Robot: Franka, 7 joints.
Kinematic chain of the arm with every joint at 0, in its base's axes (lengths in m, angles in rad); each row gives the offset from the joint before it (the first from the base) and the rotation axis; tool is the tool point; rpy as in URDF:
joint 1: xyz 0 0 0.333 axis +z
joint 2: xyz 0 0 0 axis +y
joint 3: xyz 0 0 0.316 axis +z
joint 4: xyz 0.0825 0 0 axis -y
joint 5: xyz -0.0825 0 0.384 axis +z
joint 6: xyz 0 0 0 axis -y
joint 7: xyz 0.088 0 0 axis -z
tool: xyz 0 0 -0.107 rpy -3.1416 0 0
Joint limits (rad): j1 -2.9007..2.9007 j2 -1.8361..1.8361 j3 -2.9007..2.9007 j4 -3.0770..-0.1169 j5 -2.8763..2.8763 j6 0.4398..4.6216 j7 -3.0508..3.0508
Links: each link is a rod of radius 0.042 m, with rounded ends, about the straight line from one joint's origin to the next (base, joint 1, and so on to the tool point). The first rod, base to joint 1, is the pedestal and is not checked.
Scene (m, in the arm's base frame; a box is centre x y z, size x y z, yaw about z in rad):
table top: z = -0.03
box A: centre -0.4 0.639 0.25 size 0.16 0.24 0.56 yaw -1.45
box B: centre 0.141 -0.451 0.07 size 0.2 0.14 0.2 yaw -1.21
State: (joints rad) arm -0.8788 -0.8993 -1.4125 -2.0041 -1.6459 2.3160 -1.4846
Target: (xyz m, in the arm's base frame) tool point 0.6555 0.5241 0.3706
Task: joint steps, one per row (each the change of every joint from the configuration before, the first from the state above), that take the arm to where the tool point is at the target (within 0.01 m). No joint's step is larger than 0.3 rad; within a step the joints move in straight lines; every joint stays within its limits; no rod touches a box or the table.
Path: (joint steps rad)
1: -0.2083 -0.0098 -0.0771 0.2367 -0.0276 0.0001 0.0000
2: -0.2083 -0.0097 -0.0770 0.2368 -0.0277 0.0001 0.0000
3: -0.2082 -0.0098 -0.0771 0.2367 -0.0276 0.0001 0.0000
4: -0.2083 -0.0098 -0.0770 0.2368 -0.0276 0.0000 0.0000
5: -0.2825 -0.0732 -0.0950 0.0713 0.0005 -0.0379 0.0000
6: -0.2824 -0.0731 -0.0949 0.0714 0.0006 -0.0380 0.0000
7: -0.2825 -0.0732 -0.0950 0.0713 0.0006 -0.0380 0.0000
8: -0.2825 -0.0732 -0.0949 0.0714 0.0006 -0.0379 0.0000

